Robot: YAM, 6 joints.
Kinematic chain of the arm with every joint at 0, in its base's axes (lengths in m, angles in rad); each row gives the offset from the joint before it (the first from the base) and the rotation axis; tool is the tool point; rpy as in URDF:
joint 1: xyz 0 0 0.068 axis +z
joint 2: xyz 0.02 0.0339 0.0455 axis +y
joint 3: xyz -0.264 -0.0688 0 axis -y
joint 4: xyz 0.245 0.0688 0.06 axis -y
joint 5: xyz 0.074 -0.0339 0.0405 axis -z
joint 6: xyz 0.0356 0 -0.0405 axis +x
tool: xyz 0 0 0 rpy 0 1.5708 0
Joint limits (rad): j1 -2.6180..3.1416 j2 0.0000..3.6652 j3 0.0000..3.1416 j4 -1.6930..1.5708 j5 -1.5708..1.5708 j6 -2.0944..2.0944
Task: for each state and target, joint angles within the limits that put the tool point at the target. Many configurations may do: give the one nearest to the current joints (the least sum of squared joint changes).
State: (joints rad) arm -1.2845 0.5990 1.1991 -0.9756 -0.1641 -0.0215
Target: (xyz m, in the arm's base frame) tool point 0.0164 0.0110 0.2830
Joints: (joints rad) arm -1.3284 0.1377 0.8107 -1.3620 -0.5485 -0.0215
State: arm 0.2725 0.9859 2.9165 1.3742 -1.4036 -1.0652
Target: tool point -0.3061 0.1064 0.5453
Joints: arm -0.2256 1.0402 2.9138 1.4186 -1.4265 -1.0652
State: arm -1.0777 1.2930 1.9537 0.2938 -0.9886 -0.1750
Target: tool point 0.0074 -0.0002 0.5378
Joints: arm -1.1444 0.5307 1.3036 0.0074 -0.1880 -0.1750
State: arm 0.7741 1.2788 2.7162 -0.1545 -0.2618 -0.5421
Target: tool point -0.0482 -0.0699 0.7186
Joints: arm 1.0317 1.2415 2.7419 -0.1442 -0.1546 -0.5421
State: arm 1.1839 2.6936 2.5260 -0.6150 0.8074 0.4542
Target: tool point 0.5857 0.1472 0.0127
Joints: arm 0.2856 3.0809 2.6541 -0.3443 0.7314 0.4542
